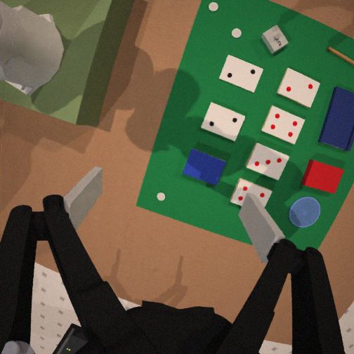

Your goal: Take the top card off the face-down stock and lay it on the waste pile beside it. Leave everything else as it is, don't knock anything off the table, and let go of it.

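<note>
The face-down stock (204, 166) is a blue stack lying near the left edge of the green mat. Face-up white cards lie near it: one with two black dots (223, 121) just above, one with three red dots (267, 161) to its right, and one with red dots (251, 193) at lower right, partly covered by the right finger. I cannot tell which of them is the waste pile. My gripper (174, 192) is open and empty, its fingers spread wide above the table and the mat's lower edge. The stock shows between and beyond the fingertips, apart from both.
The green mat (210, 215) also bears more face-up cards, a red block (322, 176), a translucent blue disc (304, 212), a dark blue box (337, 120), a grey cube (274, 39), a thin stick (341, 56) and small white discs. An olive box (92, 70) with a pale object stands at upper left.
</note>
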